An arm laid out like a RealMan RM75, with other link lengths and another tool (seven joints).
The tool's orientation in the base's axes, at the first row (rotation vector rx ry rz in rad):
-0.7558 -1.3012 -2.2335
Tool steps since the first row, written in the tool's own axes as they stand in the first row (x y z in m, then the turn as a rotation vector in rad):
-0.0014 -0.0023 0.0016 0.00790 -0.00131 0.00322
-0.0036 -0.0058 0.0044 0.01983 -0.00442 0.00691
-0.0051 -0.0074 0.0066 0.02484 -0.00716 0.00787
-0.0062 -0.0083 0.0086 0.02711 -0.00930 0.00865
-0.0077 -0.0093 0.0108 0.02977 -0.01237 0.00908
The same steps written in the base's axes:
0.0000 0.0026 -0.0017 -0.00599 0.00264 0.00562
0.0001 0.0069 -0.0043 -0.01602 0.00611 0.01291
0.0008 0.0097 -0.0054 -0.02125 0.00770 0.01481
0.0015 0.0120 -0.0059 -0.02410 0.00913 0.01524
0.0026 0.0146 -0.0066 -0.02789 0.01065 0.01518

